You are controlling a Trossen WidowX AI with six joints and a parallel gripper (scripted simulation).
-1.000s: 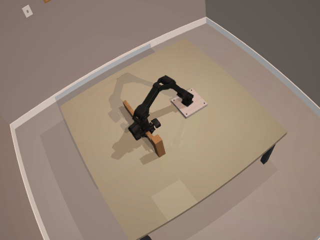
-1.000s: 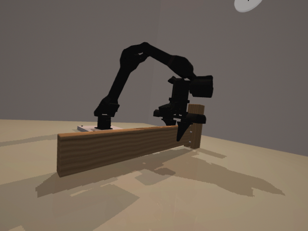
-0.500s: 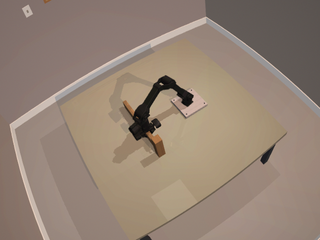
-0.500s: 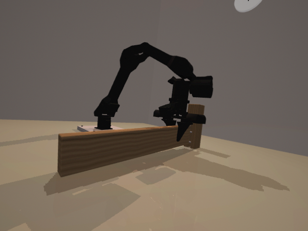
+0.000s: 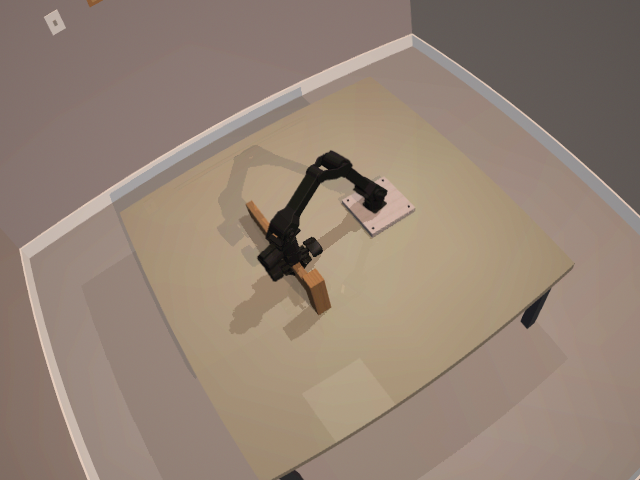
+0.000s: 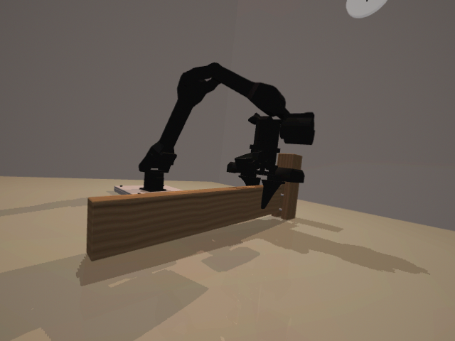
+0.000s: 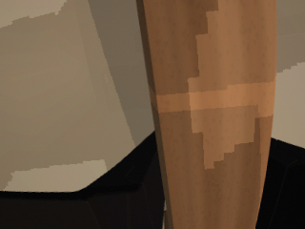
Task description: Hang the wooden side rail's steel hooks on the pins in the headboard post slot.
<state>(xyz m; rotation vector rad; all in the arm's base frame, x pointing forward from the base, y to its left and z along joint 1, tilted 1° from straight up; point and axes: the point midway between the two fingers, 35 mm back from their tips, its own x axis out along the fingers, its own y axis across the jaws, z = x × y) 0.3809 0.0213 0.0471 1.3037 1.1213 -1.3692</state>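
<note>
The headboard post lies 13 cm to the left of my gripper tip, 4 cm above it and 2 cm ahead of it.
</note>
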